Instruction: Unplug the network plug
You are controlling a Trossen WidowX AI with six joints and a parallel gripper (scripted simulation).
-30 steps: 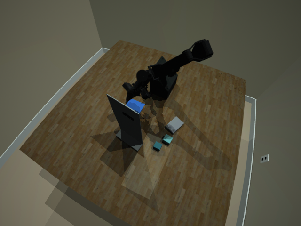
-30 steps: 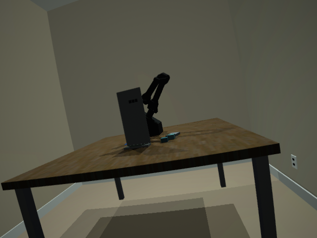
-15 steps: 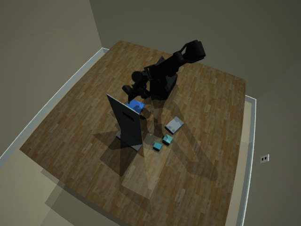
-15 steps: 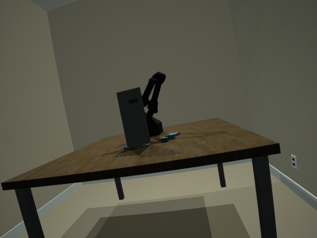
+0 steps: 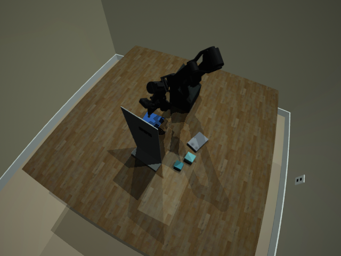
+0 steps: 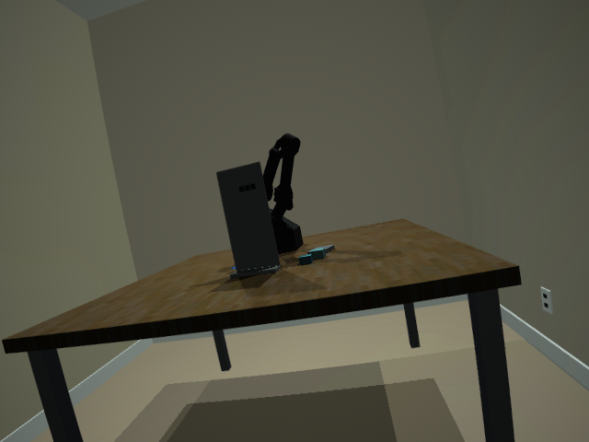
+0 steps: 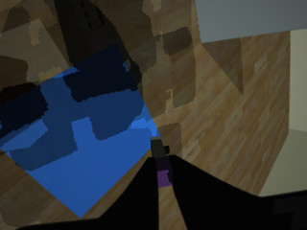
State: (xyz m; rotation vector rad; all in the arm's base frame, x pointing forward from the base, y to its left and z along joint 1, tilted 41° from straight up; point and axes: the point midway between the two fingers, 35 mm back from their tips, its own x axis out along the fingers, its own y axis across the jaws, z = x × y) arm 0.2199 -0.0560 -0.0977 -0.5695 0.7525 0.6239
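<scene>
Right now my gripper tip is 1 cm past the blue marked square and 8 cm above it. From my gripper tip the other things lie so: upright panel (20 cm ahead, 10 cm to the left, 9 cm above); flat grey tile (1 cm ahead, 31 cm to the left, 7 cm below); network plug (right at my gripper tip).
</scene>
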